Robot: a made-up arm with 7 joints. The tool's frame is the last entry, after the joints. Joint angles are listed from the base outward.
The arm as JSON. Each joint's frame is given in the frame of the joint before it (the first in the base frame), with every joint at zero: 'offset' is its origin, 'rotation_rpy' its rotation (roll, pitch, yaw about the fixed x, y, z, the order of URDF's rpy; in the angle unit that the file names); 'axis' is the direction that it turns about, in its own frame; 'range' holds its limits. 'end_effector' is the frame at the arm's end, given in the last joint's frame.
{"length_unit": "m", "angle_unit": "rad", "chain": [
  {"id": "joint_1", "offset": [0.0, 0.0, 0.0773], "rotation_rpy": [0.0, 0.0, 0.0], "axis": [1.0, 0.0, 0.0], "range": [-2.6, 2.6]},
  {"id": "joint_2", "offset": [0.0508, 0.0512, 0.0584], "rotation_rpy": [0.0, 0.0, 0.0], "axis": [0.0, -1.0, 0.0], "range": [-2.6, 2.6]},
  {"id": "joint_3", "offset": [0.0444, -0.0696, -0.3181], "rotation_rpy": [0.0, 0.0, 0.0], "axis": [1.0, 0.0, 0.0], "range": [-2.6, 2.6]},
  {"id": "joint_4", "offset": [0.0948, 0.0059, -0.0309], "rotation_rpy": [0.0, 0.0, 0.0], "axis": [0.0, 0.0, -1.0], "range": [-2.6, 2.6]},
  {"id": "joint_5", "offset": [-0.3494, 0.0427, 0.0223], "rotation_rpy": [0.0, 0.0, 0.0], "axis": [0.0, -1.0, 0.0], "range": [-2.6, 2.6]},
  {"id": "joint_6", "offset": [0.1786, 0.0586, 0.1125], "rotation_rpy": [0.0, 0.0, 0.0], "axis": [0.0, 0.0, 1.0], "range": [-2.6, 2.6]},
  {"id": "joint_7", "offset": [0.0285, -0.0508, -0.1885], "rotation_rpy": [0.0, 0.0, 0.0], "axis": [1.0, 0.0, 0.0], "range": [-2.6, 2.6]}
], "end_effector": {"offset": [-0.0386, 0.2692, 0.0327], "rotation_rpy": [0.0, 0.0, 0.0]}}
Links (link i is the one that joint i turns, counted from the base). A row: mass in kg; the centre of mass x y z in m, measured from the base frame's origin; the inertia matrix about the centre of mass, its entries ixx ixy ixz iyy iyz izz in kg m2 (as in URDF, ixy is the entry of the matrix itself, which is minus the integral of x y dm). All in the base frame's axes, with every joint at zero. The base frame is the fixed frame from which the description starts. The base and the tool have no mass.
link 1: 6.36; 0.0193 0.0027 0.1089; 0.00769 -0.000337 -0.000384 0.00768 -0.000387 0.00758
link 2: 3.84; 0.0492 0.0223 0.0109; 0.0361 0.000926 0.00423 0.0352 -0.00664 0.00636
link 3: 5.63; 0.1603 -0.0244 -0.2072; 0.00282 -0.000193 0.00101 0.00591 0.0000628 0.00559
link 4: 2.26; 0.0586 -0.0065 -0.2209; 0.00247 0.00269 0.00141 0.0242 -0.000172 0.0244
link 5: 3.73; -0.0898 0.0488 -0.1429; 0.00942 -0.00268 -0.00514 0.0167 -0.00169 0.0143
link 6: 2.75; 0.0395 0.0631 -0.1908; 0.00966 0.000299 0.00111 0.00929 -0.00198 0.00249
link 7: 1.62; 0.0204 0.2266 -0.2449; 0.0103 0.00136 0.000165 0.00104 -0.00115 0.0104
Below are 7 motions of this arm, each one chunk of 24 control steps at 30 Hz.
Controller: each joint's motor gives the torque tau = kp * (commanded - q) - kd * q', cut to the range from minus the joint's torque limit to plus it. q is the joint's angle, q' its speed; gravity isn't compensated. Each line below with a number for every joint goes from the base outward.
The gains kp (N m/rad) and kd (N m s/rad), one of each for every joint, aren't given. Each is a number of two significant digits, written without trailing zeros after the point. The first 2 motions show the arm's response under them.
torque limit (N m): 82 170 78 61 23 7.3 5.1
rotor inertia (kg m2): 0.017 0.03 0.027 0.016 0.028 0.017 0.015
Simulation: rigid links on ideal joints. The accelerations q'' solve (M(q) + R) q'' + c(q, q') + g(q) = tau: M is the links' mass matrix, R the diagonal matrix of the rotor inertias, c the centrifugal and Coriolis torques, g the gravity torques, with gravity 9.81 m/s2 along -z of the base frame. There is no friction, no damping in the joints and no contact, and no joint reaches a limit. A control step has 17 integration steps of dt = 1/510 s. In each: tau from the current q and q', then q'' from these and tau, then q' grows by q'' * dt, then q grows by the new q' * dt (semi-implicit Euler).
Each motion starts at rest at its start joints. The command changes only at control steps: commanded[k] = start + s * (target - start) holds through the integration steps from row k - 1 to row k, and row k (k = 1, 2, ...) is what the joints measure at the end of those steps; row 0 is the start. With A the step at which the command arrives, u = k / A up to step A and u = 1 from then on. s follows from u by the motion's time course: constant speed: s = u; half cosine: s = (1 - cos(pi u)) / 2; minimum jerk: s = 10 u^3 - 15 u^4 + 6 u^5; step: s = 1 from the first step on.
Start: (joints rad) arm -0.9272 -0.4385 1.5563 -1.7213 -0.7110 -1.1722 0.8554
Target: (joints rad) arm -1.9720 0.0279 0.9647 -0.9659 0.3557 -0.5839 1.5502
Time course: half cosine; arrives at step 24
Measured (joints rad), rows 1 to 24:
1: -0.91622 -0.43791 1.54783 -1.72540 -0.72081 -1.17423 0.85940
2: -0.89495 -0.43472 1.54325 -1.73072 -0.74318 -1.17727 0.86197
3: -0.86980 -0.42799 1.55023 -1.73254 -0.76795 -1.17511 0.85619
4: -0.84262 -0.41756 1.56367 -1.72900 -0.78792 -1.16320 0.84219
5: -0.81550 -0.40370 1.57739 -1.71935 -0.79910 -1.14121 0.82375
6: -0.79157 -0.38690 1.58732 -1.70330 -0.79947 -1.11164 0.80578
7: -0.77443 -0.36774 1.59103 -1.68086 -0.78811 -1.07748 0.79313
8: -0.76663 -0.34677 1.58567 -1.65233 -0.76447 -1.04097 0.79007
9: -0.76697 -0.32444 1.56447 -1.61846 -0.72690 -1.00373 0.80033
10: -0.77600 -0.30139 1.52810 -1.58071 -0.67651 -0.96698 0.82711
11: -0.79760 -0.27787 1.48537 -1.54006 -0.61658 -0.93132 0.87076
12: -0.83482 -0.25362 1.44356 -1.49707 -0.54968 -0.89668 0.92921
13: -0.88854 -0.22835 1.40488 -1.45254 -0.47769 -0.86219 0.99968
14: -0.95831 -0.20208 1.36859 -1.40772 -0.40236 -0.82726 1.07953
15: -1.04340 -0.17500 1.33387 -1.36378 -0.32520 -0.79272 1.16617
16: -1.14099 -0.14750 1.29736 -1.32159 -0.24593 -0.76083 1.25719
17: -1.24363 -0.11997 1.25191 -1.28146 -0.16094 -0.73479 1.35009
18: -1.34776 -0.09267 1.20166 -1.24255 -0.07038 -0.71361 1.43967
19: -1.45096 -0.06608 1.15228 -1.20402 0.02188 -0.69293 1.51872
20: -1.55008 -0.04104 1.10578 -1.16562 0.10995 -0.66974 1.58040
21: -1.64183 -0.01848 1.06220 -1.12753 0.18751 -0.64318 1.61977
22: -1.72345 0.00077 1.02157 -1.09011 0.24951 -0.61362 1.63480
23: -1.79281 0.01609 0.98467 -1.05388 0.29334 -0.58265 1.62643
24: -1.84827 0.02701 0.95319 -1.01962 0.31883 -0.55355 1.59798
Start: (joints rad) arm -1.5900 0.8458 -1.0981 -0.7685 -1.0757 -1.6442 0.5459
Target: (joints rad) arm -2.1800 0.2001 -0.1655 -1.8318 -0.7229 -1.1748 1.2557
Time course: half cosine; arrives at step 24
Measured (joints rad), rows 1 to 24:
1: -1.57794 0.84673 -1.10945 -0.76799 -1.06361 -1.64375 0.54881
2: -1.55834 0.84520 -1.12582 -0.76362 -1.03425 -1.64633 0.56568
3: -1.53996 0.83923 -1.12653 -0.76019 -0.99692 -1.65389 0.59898
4: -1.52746 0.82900 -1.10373 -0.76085 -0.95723 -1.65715 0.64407
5: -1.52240 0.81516 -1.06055 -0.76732 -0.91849 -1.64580 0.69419
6: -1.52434 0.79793 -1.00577 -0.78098 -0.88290 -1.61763 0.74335
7: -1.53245 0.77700 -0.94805 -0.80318 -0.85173 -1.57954 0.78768
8: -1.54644 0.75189 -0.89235 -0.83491 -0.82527 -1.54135 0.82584
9: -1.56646 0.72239 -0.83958 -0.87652 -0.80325 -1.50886 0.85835
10: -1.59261 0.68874 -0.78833 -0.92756 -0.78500 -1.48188 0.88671
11: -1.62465 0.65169 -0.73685 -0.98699 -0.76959 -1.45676 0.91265
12: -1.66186 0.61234 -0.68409 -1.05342 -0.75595 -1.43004 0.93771
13: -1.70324 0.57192 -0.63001 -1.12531 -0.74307 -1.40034 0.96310
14: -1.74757 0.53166 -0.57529 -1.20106 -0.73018 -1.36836 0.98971
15: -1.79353 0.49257 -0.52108 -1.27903 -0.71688 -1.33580 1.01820
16: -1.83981 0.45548 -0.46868 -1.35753 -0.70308 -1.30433 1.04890
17: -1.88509 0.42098 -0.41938 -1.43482 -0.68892 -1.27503 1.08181
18: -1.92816 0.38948 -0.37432 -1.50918 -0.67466 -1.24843 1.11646
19: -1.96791 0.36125 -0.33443 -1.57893 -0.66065 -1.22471 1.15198
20: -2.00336 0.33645 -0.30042 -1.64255 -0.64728 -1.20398 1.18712
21: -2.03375 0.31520 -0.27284 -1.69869 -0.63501 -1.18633 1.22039
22: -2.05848 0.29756 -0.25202 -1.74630 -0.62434 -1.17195 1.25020
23: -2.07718 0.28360 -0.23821 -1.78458 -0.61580 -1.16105 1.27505
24: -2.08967 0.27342 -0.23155 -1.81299 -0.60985 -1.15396 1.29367
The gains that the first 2 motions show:
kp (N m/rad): 190 360 150 150 66 18 18
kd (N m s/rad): 14 35 4.8 13 4.4 0.71 1.3
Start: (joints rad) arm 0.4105 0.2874 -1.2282 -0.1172 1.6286 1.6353 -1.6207
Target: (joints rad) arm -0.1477 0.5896 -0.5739 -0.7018 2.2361 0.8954 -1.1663
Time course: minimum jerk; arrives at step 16
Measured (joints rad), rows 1 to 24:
1: 0.40143 0.28263 -1.22763 -0.10505 1.63009 1.63905 -1.61625
2: 0.38243 0.27583 -1.23704 -0.08321 1.63838 1.64730 -1.59992
3: 0.35681 0.27231 -1.24781 -0.05958 1.65351 1.65750 -1.57423
4: 0.32449 0.27515 -1.24628 -0.03869 1.67572 1.65749 -1.54181
5: 0.28551 0.28620 -1.22458 -0.02532 1.70626 1.63403 -1.50341
6: 0.24125 0.30585 -1.18115 -0.02375 1.74599 1.58222 -1.45878
7: 0.19441 0.33293 -1.11868 -0.03670 1.79459 1.50618 -1.40783
8: 0.14811 0.36501 -1.04207 -0.06509 1.85071 1.41444 -1.35160
9: 0.10486 0.39883 -0.95719 -0.10830 1.91267 1.31566 -1.29275
10: 0.06562 0.43102 -0.87017 -0.16435 1.97911 1.21671 -1.23533
11: 0.02936 0.45889 -0.78675 -0.22991 2.04931 1.12293 -1.18364
12: -0.00623 0.48125 -0.71128 -0.30052 2.12280 1.03912 -1.14034
13: -0.04233 0.49865 -0.64559 -0.37160 2.19814 0.96976 -1.10524
14: -0.07712 0.51253 -0.58945 -0.43976 2.27116 0.91764 -1.07681
15: -0.10661 0.52411 -0.54231 -0.50305 2.33523 0.88276 -1.05471
16: -0.12758 0.53404 -0.50423 -0.55979 2.38384 0.86296 -1.04028
17: -0.13929 0.54262 -0.47543 -0.60777 2.41368 0.85504 -1.03439
18: -0.14295 0.54999 -0.45625 -0.64471 2.42595 0.85593 -1.03570
19: -0.14056 0.55607 -0.44678 -0.66898 2.42484 0.86280 -1.04090
20: -0.13413 0.56062 -0.44647 -0.68008 2.41513 0.87273 -1.04626
21: -0.12534 0.56342 -0.45411 -0.67872 2.40075 0.88308 -1.04902
22: -0.11546 0.56444 -0.46792 -0.66671 2.38428 0.89213 -1.04799
23: -0.10538 0.56393 -0.48577 -0.64659 2.36725 0.89928 -1.04332
24: -0.09567 0.56238 -0.50533 -0.62124 2.35045 0.90476 -1.03593

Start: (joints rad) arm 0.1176 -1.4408 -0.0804 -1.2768 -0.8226 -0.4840 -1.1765
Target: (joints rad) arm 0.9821 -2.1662 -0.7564 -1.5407 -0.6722 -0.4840 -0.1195
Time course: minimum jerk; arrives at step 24
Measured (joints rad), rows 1 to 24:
1: 0.11883 -1.43026 -0.07903 -1.28052 -0.82620 -0.48012 -1.16957
2: 0.12966 -1.40985 -0.07542 -1.29272 -0.82976 -0.47782 -1.16081
3: 0.15104 -1.38724 -0.07089 -1.31393 -0.83037 -0.48264 -1.15966
4: 0.18168 -1.36652 -0.06874 -1.34225 -0.82959 -0.49353 -1.16686
5: 0.22022 -1.35065 -0.07295 -1.37536 -0.82953 -0.50615 -1.17800
6: 0.26546 -1.34208 -0.08695 -1.41111 -0.83148 -0.51639 -1.18712
7: 0.31619 -1.34270 -0.11277 -1.44748 -0.83564 -0.52256 -1.18897
8: 0.37116 -1.35383 -0.15072 -1.48262 -0.84148 -0.52542 -1.17986
9: 0.42910 -1.37612 -0.19954 -1.51490 -0.84812 -0.52675 -1.15747
10: 0.48877 -1.40950 -0.25678 -1.54301 -0.85452 -0.52777 -1.12079
11: 0.54908 -1.45322 -0.31936 -1.56610 -0.85968 -0.52858 -1.06985
12: 0.60916 -1.50586 -0.38406 -1.58392 -0.86282 -0.52840 -1.00507
13: 0.66836 -1.56545 -0.44783 -1.59677 -0.86334 -0.52629 -0.92793
14: 0.72622 -1.62962 -0.50814 -1.60536 -0.86085 -0.52161 -0.84154
15: 0.78238 -1.69587 -0.56314 -1.61070 -0.85536 -0.51439 -0.75007
16: 0.83649 -1.76174 -0.61175 -1.61392 -0.84751 -0.50524 -0.65787
17: 0.88813 -1.82495 -0.65357 -1.61606 -0.83839 -0.49509 -0.56923
18: 0.93674 -1.88358 -0.68863 -1.61793 -0.82939 -0.48485 -0.48815
19: 0.98173 -1.93609 -0.71716 -1.61999 -0.82185 -0.47524 -0.41800
20: 1.02241 -1.98138 -0.73937 -1.62242 -0.81679 -0.46677 -0.36123
21: 1.05814 -2.01882 -0.75536 -1.62518 -0.81477 -0.45990 -0.31917
22: 1.08835 -2.04825 -0.76524 -1.62808 -0.81583 -0.45512 -0.29186
23: 1.11274 -2.07006 -0.76934 -1.63085 -0.81954 -0.45296 -0.27801
24: 1.13146 -2.08519 -0.76836 -1.63326 -0.82512 -0.45390 -0.27509

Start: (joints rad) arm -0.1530 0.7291 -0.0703 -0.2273 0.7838 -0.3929 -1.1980
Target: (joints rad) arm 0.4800 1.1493 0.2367 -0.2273 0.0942 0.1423 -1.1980
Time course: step
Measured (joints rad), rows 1 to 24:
1: -0.02696 0.75450 0.07250 -0.28082 0.70836 -0.21818 -1.27796
2: 0.13773 0.80363 0.24934 -0.32708 0.54836 0.00885 -1.32787
3: 0.27078 0.86508 0.30604 -0.34336 0.36923 0.10205 -1.28891
4: 0.36502 0.92446 0.28905 -0.32337 0.19668 0.12652 -1.21838
5: 0.42544 0.97140 0.25234 -0.28722 0.05391 0.14422 -1.17751
6: 0.45974 1.00397 0.22451 -0.25777 -0.04347 0.16074 -1.17953
7: 0.47356 1.02423 0.21019 -0.24452 -0.09405 0.16706 -1.20317
8: 0.47300 1.03493 0.20467 -0.24642 -0.10652 0.16192 -1.22932
9: 0.46447 1.03879 0.20350 -0.25801 -0.09398 0.14980 -1.25138
10: 0.45330 1.03838 0.20436 -0.27339 -0.06916 0.13625 -1.26853
11: 0.44306 1.03583 0.20631 -0.28806 -0.04171 0.12522 -1.28051
12: 0.43566 1.03263 0.20896 -0.29946 -0.01756 0.11834 -1.28665
13: 0.43166 1.02963 0.21196 -0.30666 0.00052 0.11539 -1.28668
14: 0.43070 1.02720 0.21490 -0.30990 0.01203 0.11533 -1.28136
15: 0.43192 1.02540 0.21742 -0.31010 0.01779 0.11699 -1.27239
16: 0.43433 1.02412 0.21928 -0.30837 0.01925 0.11949 -1.26186
17: 0.43705 1.02325 0.22041 -0.30578 0.01801 0.12218 -1.25175
18: 0.43946 1.02268 0.22086 -0.30316 0.01543 0.12465 -1.24352
19: 0.44119 1.02234 0.22078 -0.30105 0.01251 0.12662 -1.23795
20: 0.44215 1.02218 0.22032 -0.29968 0.00988 0.12798 -1.23519
21: 0.44239 1.02214 0.21966 -0.29908 0.00779 0.12872 -1.23490
22: 0.44211 1.02221 0.21893 -0.29911 0.00629 0.12892 -1.23644
23: 0.44152 1.02234 0.21824 -0.29956 0.00532 0.12872 -1.23909
24: 0.44080 1.02250 0.21767 -0.30022 0.00473 0.12828 -1.24214

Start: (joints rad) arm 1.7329 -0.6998 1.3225 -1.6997 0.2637 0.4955 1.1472
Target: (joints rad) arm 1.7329 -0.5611 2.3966 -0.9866 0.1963 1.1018 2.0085
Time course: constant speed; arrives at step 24
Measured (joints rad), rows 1 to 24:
1: 1.71509 -0.69760 1.33781 -1.69470 0.26988 0.50354 1.15864
2: 1.67803 -0.69340 1.35956 -1.68259 0.28942 0.52305 1.18169
3: 1.63166 -0.68821 1.37734 -1.66520 0.31886 0.54893 1.21257
4: 1.58077 -0.68238 1.39084 -1.64452 0.35258 0.57620 1.25006
5: 1.52856 -0.67595 1.40314 -1.62166 0.38556 0.60284 1.29279
6: 1.47797 -0.66899 1.41742 -1.59715 0.41412 0.62930 1.33870
7: 1.43186 -0.66167 1.43611 -1.57122 0.43596 0.65682 1.38545
8: 1.39271 -0.65427 1.46082 -1.54396 0.45012 0.68610 1.43108
9: 1.36243 -0.64707 1.49261 -1.51551 0.45676 0.71690 1.47429
10: 1.34223 -0.64026 1.53193 -1.48612 0.45690 0.74832 1.51448
11: 1.33261 -0.63387 1.57869 -1.45613 0.45207 0.77914 1.55155
12: 1.33334 -0.62781 1.63218 -1.42595 0.44386 0.80831 1.58572
13: 1.34348 -0.62186 1.69119 -1.39587 0.43357 0.83513 1.61741
14: 1.36146 -0.61581 1.75412 -1.36601 0.42202 0.85939 1.64716
15: 1.38523 -0.60950 1.81925 -1.33626 0.40949 0.88143 1.67563
16: 1.41246 -0.60294 1.88490 -1.30629 0.39586 0.90203 1.70356
17: 1.44078 -0.59629 1.94959 -1.27561 0.38093 0.92228 1.73171
18: 1.46802 -0.58983 2.01215 -1.24375 0.36458 0.94343 1.76080
19: 1.49237 -0.58388 2.07171 -1.21030 0.34703 0.96666 1.79142
20: 1.51247 -0.57871 2.12775 -1.17504 0.32888 0.99291 1.82394
21: 1.52745 -0.57444 2.18010 -1.13800 0.31105 1.02272 1.85848
22: 1.53698 -0.57103 2.22895 -1.09940 0.29458 1.05616 1.89489
23: 1.54123 -0.56825 2.27487 -1.05966 0.28041 1.09287 1.93277
24: 1.54082 -0.56577 2.31873 -1.01930 0.26916 1.13213 1.97153

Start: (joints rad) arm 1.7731 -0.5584 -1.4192 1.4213 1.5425 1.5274 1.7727
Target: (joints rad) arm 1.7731 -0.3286 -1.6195 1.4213 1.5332 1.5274 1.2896
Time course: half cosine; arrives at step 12
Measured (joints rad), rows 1 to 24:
1: 1.76083 -0.55844 -1.41459 1.41758 1.53434 1.51983 1.77211
2: 1.73636 -0.55837 -1.41781 1.41042 1.51050 1.50557 1.77141
3: 1.70733 -0.55640 -1.43725 1.40141 1.48159 1.49285 1.76782
4: 1.67640 -0.55117 -1.47241 1.39195 1.46003 1.48587 1.75519
5: 1.64461 -0.54191 -1.52010 1.38348 1.45457 1.48629 1.72716
6: 1.61246 -0.52840 -1.57637 1.37718 1.46960 1.49412 1.67999
7: 1.58004 -0.51096 -1.63724 1.37391 1.50526 1.50773 1.61403
8: 1.54695 -0.49030 -1.69917 1.37418 1.55748 1.52360 1.53397
9: 1.51206 -0.46735 -1.75920 1.37812 1.61827 1.53713 1.44776
10: 1.47387 -0.44301 -1.81492 1.38554 1.67753 1.54518 1.36445
11: 1.43126 -0.41808 -1.86432 1.39615 1.72663 1.54835 1.29187
12: 1.38102 -0.39328 -1.90071 1.40975 1.76199 1.54922 1.23503
13: 1.31734 -0.36930 -1.91391 1.42607 1.78214 1.54958 1.19679
14: 1.24213 -0.34685 -1.90699 1.44407 1.78694 1.55149 1.17854
15: 1.16206 -0.32652 -1.89057 1.46224 1.78005 1.55596 1.17839
16: 1.08397 -0.30866 -1.87492 1.47910 1.76723 1.56243 1.19071
17: 1.01217 -0.29350 -1.86565 1.49356 1.75410 1.56947 1.20801
18: 0.94814 -0.28123 -1.86332 1.50489 1.74468 1.57550 1.22367
19: 0.89155 -0.27201 -1.86563 1.51275 1.74068 1.57939 1.23377
20: 0.84154 -0.26598 -1.86985 1.51707 1.74169 1.58072 1.23738
21: 0.79743 -0.26313 -1.87409 1.51797 1.74599 1.57972 1.23576
22: 0.75902 -0.26328 -1.87748 1.51574 1.75161 1.57712 1.23114
23: 0.72642 -0.26612 -1.87986 1.51079 1.75705 1.57376 1.22573
24: 0.69999 -0.27122 -1.88139 1.50363 1.76151 1.57037 1.22115

